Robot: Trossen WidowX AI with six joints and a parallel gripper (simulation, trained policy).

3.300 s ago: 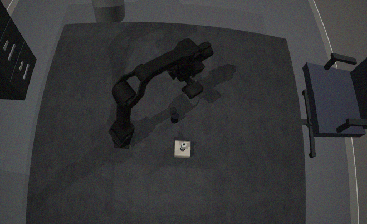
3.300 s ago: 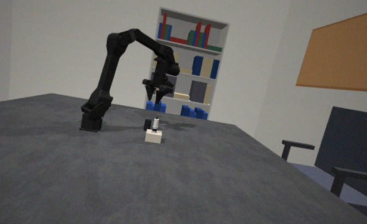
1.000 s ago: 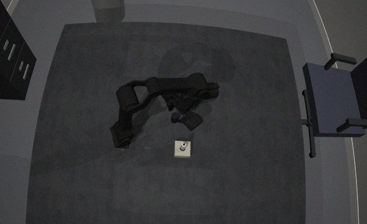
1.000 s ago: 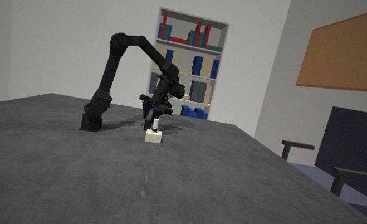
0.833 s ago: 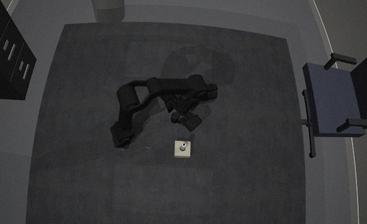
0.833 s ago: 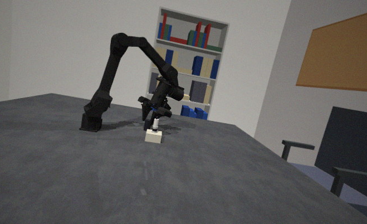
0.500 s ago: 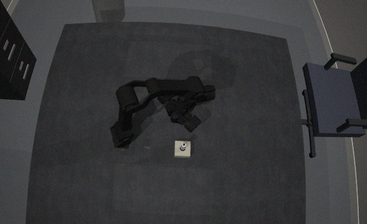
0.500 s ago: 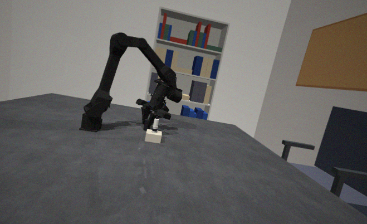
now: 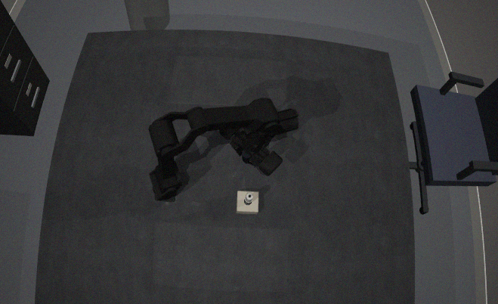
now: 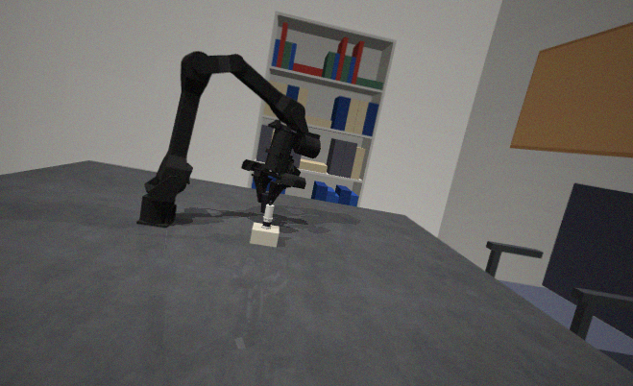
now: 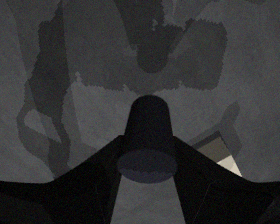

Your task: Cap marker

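Right now my gripper tip is 10 mm short of the white marker, 120 mm to the left of it and 10 mm below it. Also, from my gripper tip: holder block: 10 mm ahead, 120 mm to the right, 50 mm below; then marker cap: 10 mm ahead, 10 mm to the left.
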